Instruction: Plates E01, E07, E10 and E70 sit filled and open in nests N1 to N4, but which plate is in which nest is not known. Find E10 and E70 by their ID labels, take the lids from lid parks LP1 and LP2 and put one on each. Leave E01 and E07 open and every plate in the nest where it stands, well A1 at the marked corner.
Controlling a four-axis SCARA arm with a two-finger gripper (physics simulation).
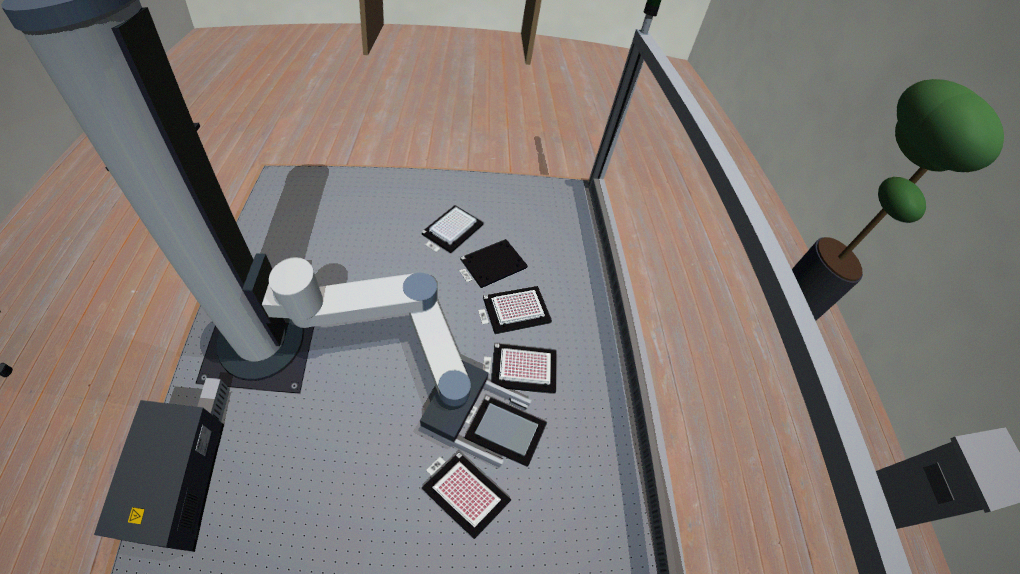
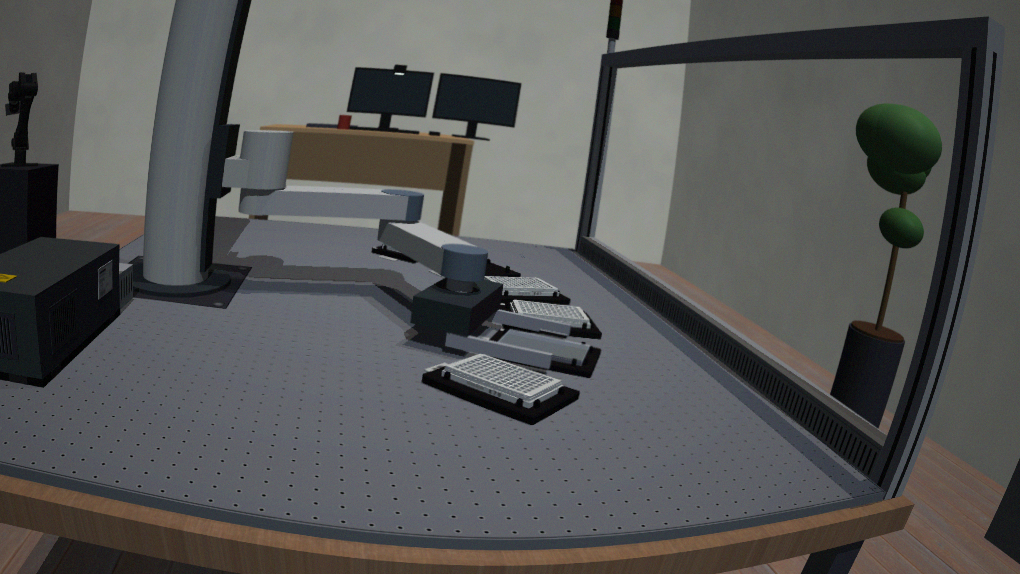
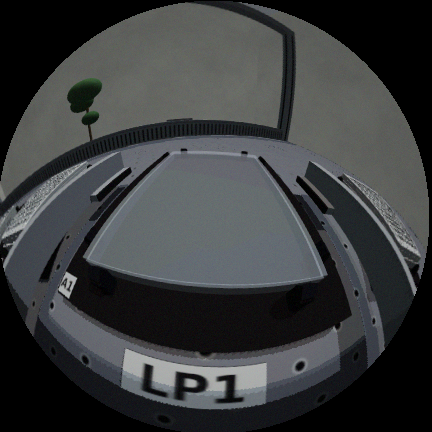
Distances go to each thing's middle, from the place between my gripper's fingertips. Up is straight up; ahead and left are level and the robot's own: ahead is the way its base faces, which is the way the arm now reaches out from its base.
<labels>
Now: the lid park LP1 point(image 1: 525, 460) 2 cm below my hand, 2 cm behind it and 1 cm to the left of it. The rest, counted from my hand: lid park LP2 point(image 1: 497, 262) (52 cm to the left, 4 cm behind, 2 cm below); then nest N4 point(image 2: 532, 415) (15 cm to the right, 12 cm behind, 2 cm below); then dark control box point(image 1: 158, 463) (80 cm behind, 17 cm to the right, 4 cm above).
</labels>
